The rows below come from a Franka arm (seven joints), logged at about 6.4 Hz.
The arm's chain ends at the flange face. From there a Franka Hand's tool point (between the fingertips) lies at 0.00 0.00 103.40 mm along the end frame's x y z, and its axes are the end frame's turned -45 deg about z.
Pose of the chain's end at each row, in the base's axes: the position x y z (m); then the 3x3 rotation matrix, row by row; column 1 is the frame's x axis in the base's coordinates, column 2 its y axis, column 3 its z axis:
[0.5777 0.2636 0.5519], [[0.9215 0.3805 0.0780], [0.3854 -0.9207 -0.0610], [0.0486 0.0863 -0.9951]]
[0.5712 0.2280 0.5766], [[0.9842 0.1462 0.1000], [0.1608 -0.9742 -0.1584], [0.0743 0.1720 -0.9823]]
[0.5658 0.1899 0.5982], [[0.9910 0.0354 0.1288], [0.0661 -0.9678 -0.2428], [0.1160 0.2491 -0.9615]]
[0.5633 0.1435 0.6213], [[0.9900 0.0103 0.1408], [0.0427 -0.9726 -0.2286], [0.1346 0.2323 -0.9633]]
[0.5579 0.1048 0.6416], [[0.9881 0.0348 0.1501], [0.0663 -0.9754 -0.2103], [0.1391 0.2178 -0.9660]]
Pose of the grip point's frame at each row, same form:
[0.5858 0.2573 0.4490], [[0.3825 0.9207 0.0780], [0.9236 -0.3785 -0.0610], [-0.0267 0.0954 -0.9951]]
[0.5815 0.2116 0.4750], [[0.5926 0.7993 0.1000], [0.8026 -0.5752 -0.1584], [-0.0691 0.1742 -0.9823]]
[0.5791 0.1648 0.4988], [[0.6757 0.7258 0.1288], [0.7311 -0.6376 -0.2428], [-0.0941 0.2582 -0.9615]]
[0.5779 0.1199 0.5217], [[0.6928 0.7073 0.1408], [0.7179 -0.6575 -0.2286], [-0.0691 0.2594 -0.9633]]
[0.5734 0.0831 0.5417], [[0.6741 0.7233 0.1501], [0.7366 -0.6428 -0.2103], [-0.0556 0.2524 -0.9660]]

